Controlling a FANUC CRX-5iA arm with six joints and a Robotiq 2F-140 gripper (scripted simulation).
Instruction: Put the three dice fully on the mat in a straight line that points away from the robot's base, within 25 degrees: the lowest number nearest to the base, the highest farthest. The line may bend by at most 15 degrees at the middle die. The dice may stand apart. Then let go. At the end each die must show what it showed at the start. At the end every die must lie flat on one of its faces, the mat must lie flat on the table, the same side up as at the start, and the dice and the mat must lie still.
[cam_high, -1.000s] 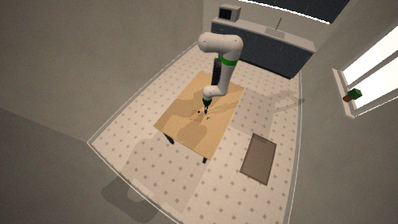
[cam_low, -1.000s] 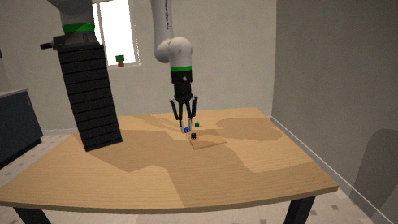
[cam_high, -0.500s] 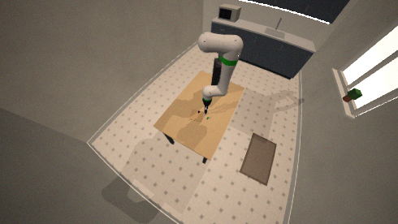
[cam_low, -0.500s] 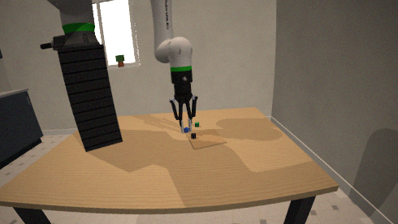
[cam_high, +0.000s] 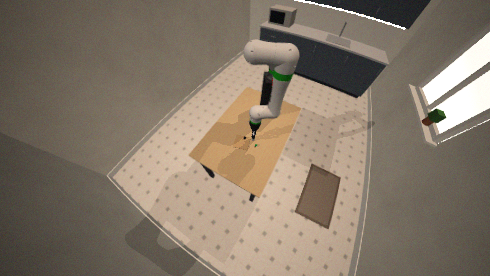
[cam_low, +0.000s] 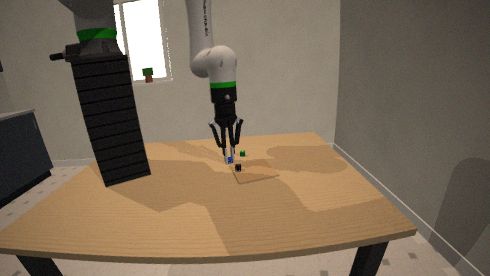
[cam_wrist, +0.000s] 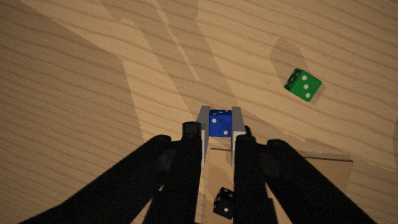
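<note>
The tan mat is 8 cm ahead of my hand, 8 cm to the right of it and 3 cm below it. From my hand the other things lie so: blue die (2 cm below); then black die (3 cm ahead, 8 cm to the right, 2 cm below); then green die (6 cm ahead, 5 cm to the left, 2 cm below).
</note>
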